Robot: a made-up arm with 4 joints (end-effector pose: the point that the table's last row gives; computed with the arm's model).
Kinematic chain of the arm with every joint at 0, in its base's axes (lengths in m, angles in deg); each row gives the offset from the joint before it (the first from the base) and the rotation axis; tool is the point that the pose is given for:
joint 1: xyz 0 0 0.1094 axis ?
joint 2: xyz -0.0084 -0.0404 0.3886 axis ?
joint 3: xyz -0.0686 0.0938 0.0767 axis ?
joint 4: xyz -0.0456 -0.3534 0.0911 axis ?
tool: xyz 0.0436 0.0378 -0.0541
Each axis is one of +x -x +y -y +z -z.
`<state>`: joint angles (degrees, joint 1 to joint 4).
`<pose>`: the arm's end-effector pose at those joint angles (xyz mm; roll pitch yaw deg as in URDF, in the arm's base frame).
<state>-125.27 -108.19 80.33 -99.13</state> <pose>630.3 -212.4 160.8 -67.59 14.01 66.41</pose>
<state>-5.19 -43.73 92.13 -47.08</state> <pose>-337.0 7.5 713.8 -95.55 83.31 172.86</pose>
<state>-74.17 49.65 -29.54 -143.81</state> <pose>657.5 -51.9 316.1 157.18 -40.84 -110.71</pose>
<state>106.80 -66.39 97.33 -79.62</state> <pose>-503.5 -56.1 -437.9 83.19 -8.00 56.92</pose>
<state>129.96 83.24 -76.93 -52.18</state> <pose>-474.5 54.7 -5.8 -46.02 -33.16 -58.54</pose>
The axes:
joint 1: -y
joint 2: -x
joint 3: -z
joint 4: -y

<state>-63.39 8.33 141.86 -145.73</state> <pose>378.1 393.7 504.4 -84.04 59.74 122.82</pose>
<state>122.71 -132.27 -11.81 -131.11</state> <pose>-14.3 -6.1 -48.4 -60.42 49.60 89.54</pose>
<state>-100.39 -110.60 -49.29 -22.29</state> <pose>199.8 -88.8 -75.1 110.15 47.40 9.20</pose>
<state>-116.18 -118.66 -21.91 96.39</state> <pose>80.2 -136.1 21.1 -1.47 -18.60 -115.96</pose>
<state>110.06 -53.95 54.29 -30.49</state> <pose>-251.6 -156.7 -359.3 70.02 -50.26 -0.14</pose>
